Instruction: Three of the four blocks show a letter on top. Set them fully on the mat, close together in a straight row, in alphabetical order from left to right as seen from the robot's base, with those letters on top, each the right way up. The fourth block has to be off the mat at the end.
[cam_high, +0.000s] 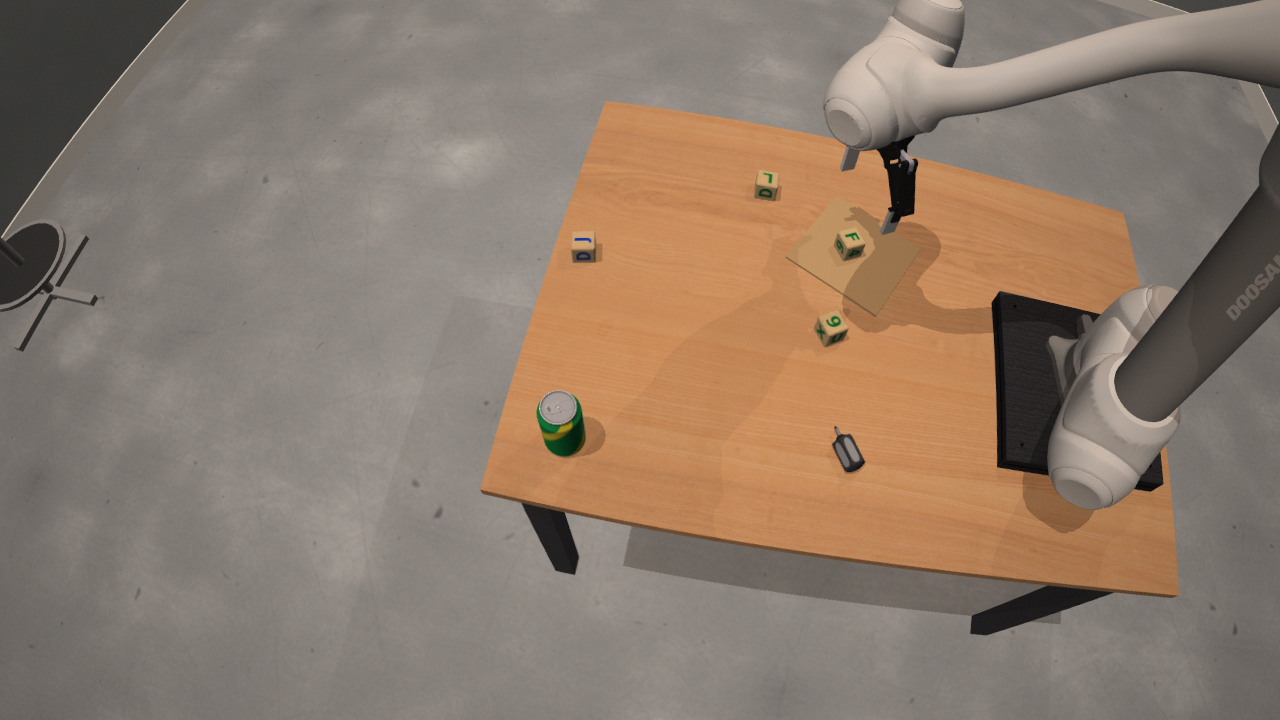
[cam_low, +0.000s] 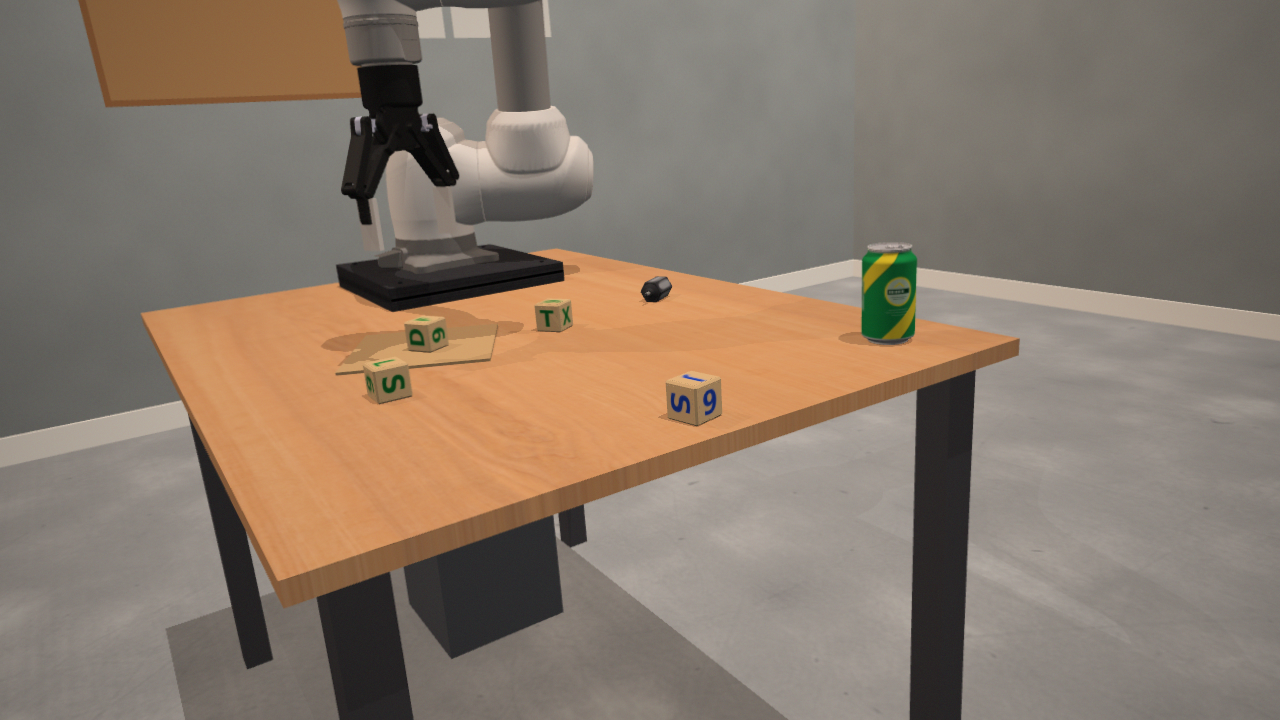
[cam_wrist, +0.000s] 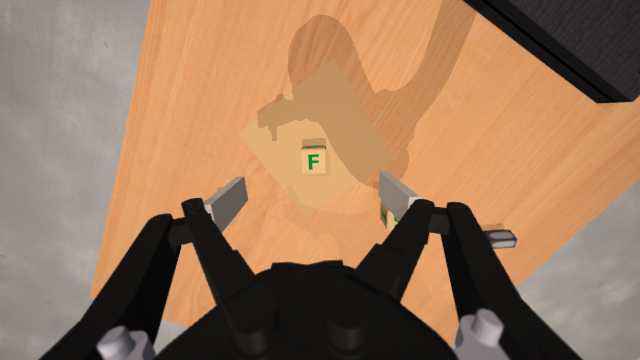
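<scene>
Now: hand 16 cm above the tan mat and 2 cm past it. The rest, counted from my hand: blue-lettered block (49 cm ahead, 14 cm below, 4 cm to the left); then soda can (49 cm ahead, 40 cm to the left, 10 cm below); then black tool (40 cm to the left, 15 cm below, 4 cm ahead).
</scene>
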